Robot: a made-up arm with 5 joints.
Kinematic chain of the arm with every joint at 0, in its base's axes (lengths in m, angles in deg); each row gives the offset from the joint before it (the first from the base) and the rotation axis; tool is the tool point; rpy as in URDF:
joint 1: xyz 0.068 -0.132 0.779 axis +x
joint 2: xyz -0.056 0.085 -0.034 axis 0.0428 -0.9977 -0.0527
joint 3: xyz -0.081 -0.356 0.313 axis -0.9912 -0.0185 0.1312
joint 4: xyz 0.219 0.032 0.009 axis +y
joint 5: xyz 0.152 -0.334 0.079 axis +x
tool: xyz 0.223 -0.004 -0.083 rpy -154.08 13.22 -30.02
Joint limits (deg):
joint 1: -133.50..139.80
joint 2: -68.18..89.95
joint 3: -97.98..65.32
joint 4: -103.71..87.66
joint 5: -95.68..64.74
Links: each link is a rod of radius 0.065 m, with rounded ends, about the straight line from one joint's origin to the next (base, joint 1, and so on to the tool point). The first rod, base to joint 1, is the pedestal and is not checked.
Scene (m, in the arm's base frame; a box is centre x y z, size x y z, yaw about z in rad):
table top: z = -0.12
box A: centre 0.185 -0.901 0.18 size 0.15 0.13 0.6 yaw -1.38
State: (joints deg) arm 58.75 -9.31 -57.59 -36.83 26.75
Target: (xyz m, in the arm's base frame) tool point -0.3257 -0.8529 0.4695
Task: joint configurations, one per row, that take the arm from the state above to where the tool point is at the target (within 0.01 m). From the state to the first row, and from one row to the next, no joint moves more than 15 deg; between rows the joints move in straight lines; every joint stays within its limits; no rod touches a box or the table.
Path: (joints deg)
1: 62.36 -3.92 -59.04 -49.69 34.75
2: 65.97 1.46 -60.49 -62.54 42.76
3: 69.59 6.85 -61.93 -75.40 50.76
4: 73.20 12.24 -63.38 -88.26 58.76
5: 65.59 24.35 -52.04 -88.30 54.07
6: 57.98 36.46 -40.69 -88.35 49.37
7: 50.38 48.58 -29.35 -88.40 44.67

